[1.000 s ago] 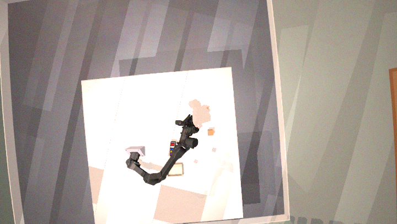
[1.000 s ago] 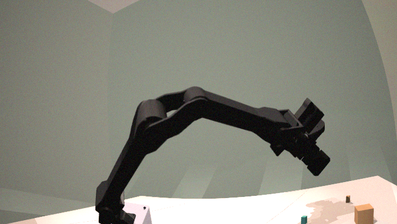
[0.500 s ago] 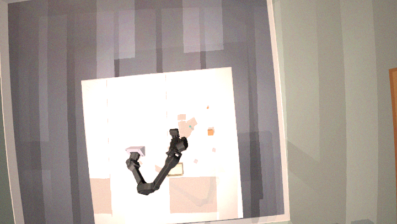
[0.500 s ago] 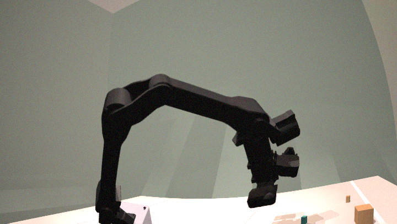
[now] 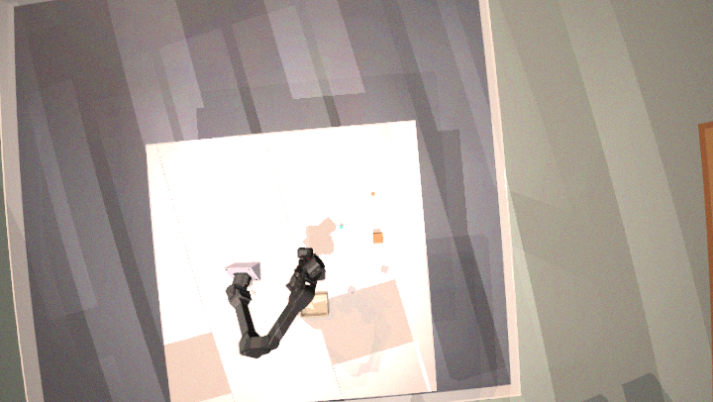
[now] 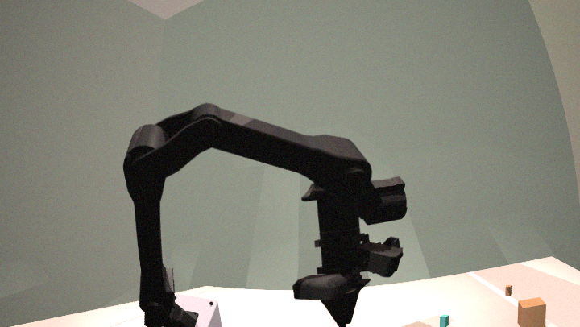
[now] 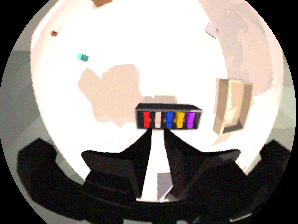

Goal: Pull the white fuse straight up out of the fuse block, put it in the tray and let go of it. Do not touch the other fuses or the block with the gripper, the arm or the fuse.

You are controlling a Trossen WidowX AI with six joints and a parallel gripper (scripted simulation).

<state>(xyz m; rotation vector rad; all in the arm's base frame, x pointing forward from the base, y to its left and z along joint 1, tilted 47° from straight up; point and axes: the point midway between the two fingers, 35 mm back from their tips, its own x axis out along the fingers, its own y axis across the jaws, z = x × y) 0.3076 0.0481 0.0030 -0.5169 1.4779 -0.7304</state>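
Right now the white fuse is 5 cm below my gripper tip. The rest, counted from my gripper tip: orange cube 32 cm ahead, 9 cm to the left, 5 cm below; then tan tray 20 cm to the right, 7 cm below; then tiny teal piece 16 cm ahead, 15 cm to the left, 6 cm below.
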